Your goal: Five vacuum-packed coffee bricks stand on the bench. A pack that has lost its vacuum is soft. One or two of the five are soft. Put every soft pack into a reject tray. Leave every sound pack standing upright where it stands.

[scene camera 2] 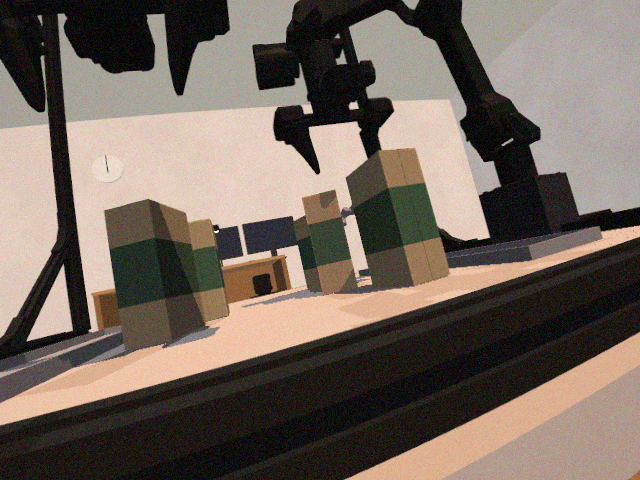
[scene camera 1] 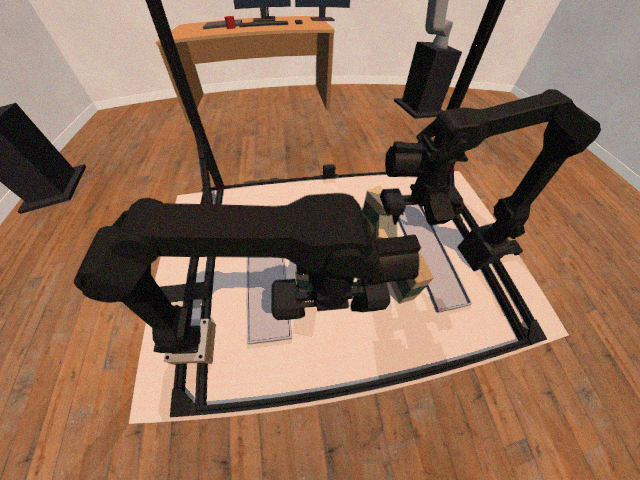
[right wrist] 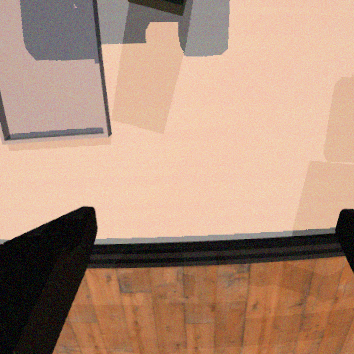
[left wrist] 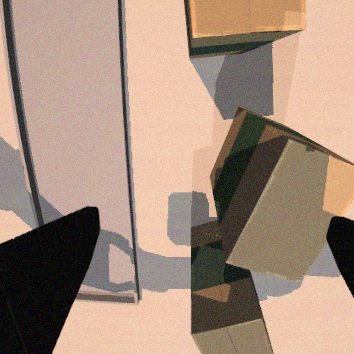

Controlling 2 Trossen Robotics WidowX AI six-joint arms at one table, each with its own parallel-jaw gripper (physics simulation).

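Where they show: left gripper, fingertip midpoint: (scene camera 2: 346, 169) (scene camera 1: 411, 222) (left wrist: 216, 223); right gripper, fingertip midpoint: (scene camera 2: 109, 100) (scene camera 1: 328, 311) (right wrist: 218, 219); left arm's base, origin of the base link: (scene camera 2: 520, 184) (scene camera 1: 493, 237); right arm's base, origin of the base link: (scene camera 1: 186, 339).
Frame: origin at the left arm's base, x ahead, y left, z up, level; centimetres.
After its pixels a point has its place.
Several coffee bricks, tan with a green band, stand upright. The front right pack (scene camera 1: 413, 284) {z 2.2, x 34.4, y 6.0 cm} (scene camera 2: 398, 217) {z -3.3, x 34.0, y 6.4 cm} (left wrist: 250, 15) {z 3.8, x 31.8, y -0.4 cm} stands beside the right-hand tray (scene camera 1: 449, 294) {z -9.9, x 18.1, y 8.9 cm} (scene camera 2: 560, 245) {z -9.6, x 20.5, y 13.1 cm} (left wrist: 75, 100) {z -9.9, x 17.6, y -3.1 cm}. A turned pack (scene camera 1: 386, 227) {z 3.8, x 34.1, y -10.5 cm} (left wrist: 280, 210) {z 3.9, x 32.7, y -9.8 cm} and a rear pack (scene camera 1: 375, 196) {z 3.8, x 31.9, y -22.0 cm} (left wrist: 230, 320) {z 3.4, x 29.7, y -18.1 cm} stand behind it. At the left, a near pack (scene camera 2: 142, 273) {z -3.3, x 57.7, y -3.3 cm} and one behind it (scene camera 2: 207, 268) {z -3.1, x 51.2, y -14.2 cm} stand in scene camera 2. My left gripper (scene camera 2: 344, 164) {z 7.5, x 29.2, y -7.9 cm} (left wrist: 216, 223) {z 7.5, x 29.2, y -7.9 cm} is open and empty above the right-hand row. My right gripper (scene camera 2: 110, 102) {z 7.9, x 56.8, y 7.6 cm} (right wrist: 218, 219) {z 7.9, x 56.8, y 7.6 cm} is open and empty, high over the left part. Softness cannot be seen.
Another tray (scene camera 1: 268, 328) {z -9.9, x 70.4, y 2.5 cm} (right wrist: 55, 100) {z -9.9, x 69.6, y 2.3 cm} lies at the left in scene camera 1. The right arm (scene camera 1: 232, 227) {z 36.5, x 66.8, y 7.0 cm} covers much of the bench there and hides the left packs mostly. A dark frame rail (scene camera 1: 361, 379) {z -8.2, x 52.4, y 21.9 cm} (scene camera 2: 320, 372) {z -8.3, x 51.6, y 23.9 cm} (right wrist: 215, 252) {z -8.2, x 56.9, y 21.4 cm} runs along the front edge.
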